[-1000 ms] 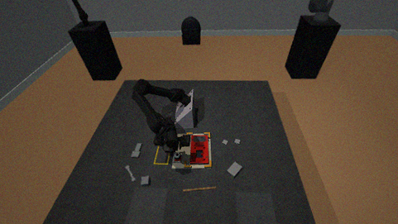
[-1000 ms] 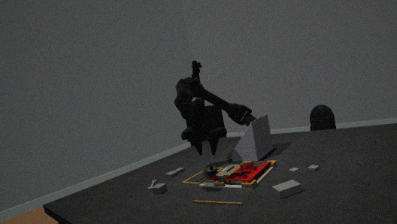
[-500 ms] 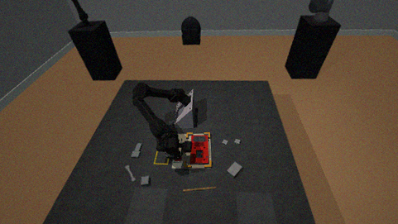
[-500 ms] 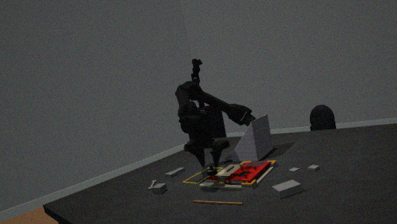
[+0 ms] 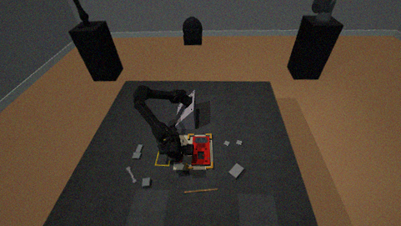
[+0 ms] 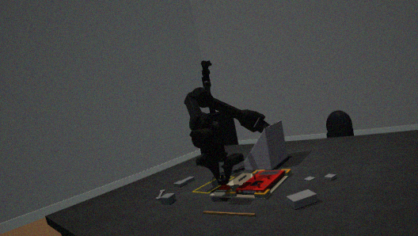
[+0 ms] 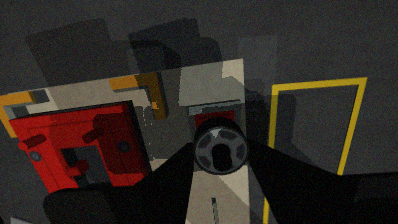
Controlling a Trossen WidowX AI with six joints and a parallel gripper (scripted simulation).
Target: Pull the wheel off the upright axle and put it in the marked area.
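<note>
The dark wheel lies right at my gripper tip. The rest, counted from my gripper tip: wooden stick 180 mm ahead, 140 mm to the left, 30 mm below.
</note>
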